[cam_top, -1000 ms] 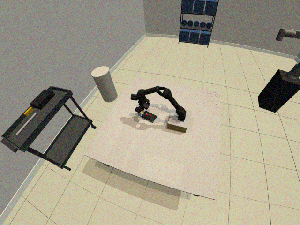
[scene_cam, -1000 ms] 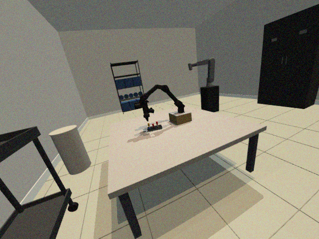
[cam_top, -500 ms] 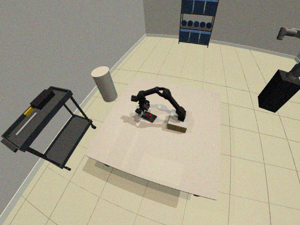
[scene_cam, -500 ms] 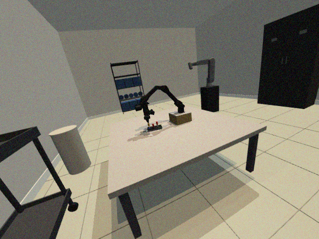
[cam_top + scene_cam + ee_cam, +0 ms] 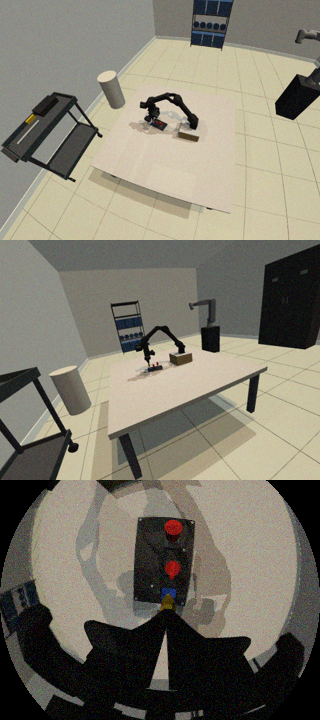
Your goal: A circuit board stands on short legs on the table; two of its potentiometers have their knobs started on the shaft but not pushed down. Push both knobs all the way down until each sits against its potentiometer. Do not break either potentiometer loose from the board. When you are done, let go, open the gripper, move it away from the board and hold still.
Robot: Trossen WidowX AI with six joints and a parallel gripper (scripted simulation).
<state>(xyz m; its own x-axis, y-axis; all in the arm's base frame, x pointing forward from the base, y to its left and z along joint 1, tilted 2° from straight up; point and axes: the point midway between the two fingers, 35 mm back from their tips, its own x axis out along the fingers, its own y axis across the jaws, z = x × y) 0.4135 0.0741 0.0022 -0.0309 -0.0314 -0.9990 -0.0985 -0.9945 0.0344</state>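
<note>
Right now the knob is 40 mm below my gripper tip.
</note>
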